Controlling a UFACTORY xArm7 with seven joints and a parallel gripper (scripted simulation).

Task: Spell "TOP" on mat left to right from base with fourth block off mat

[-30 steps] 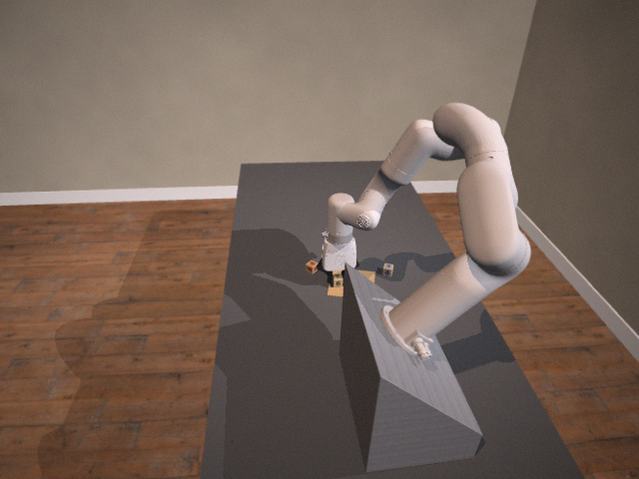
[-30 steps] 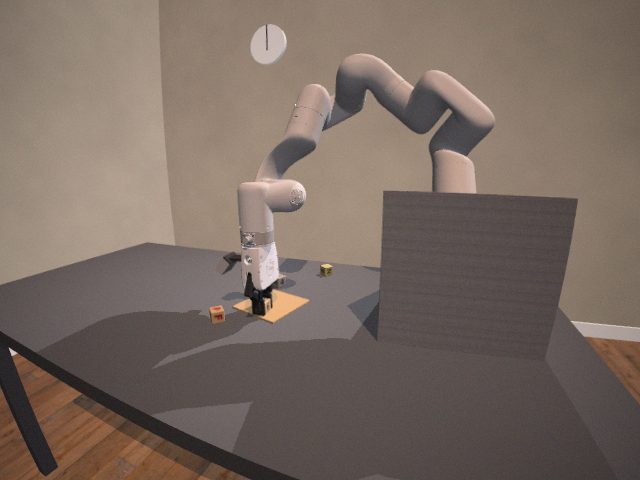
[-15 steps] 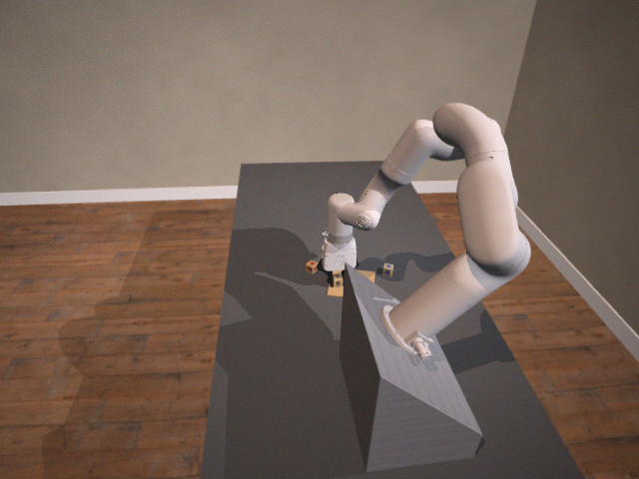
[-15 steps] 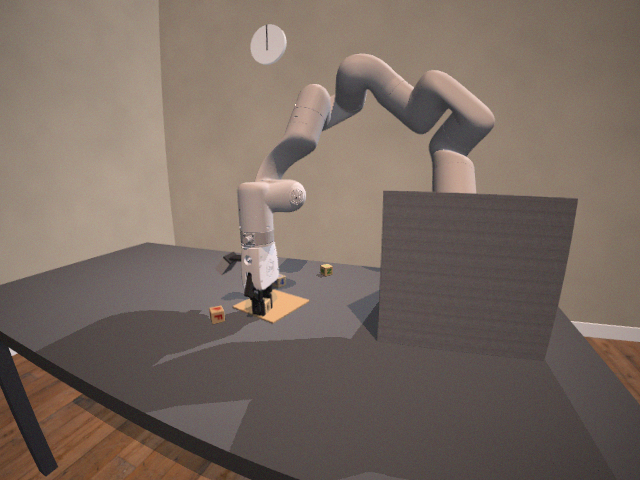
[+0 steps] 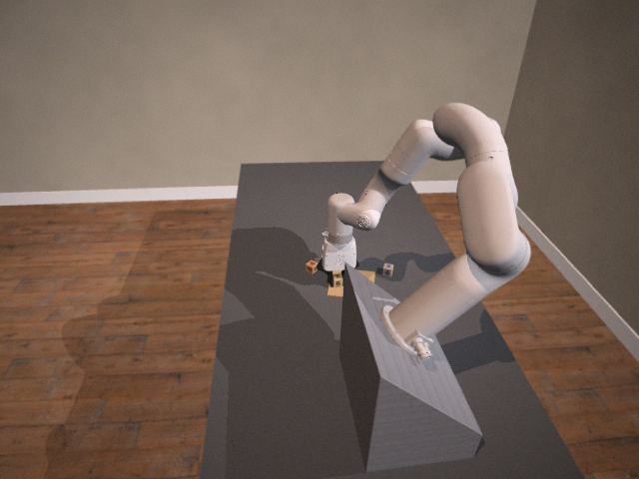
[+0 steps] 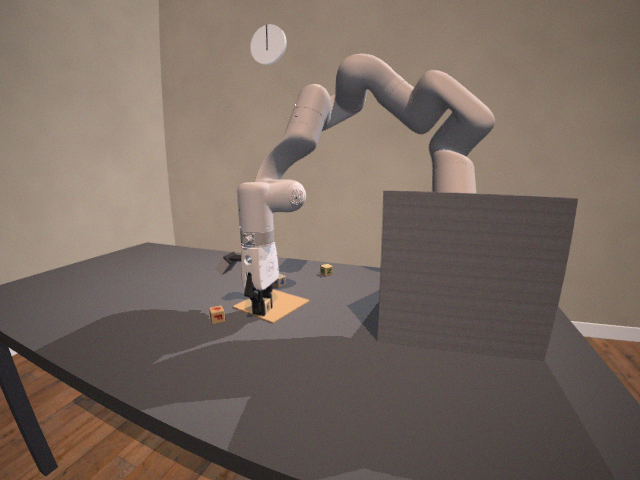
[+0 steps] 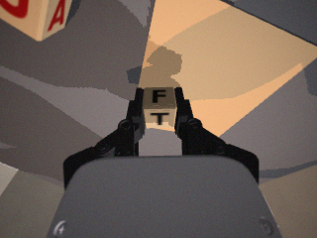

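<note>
Now: hand 5 cm to the left of the tan mat and 2 cm above it. Round my hand: blue-lettered block: 2 cm ahead, 18 cm to the right, 1 cm below.
</note>
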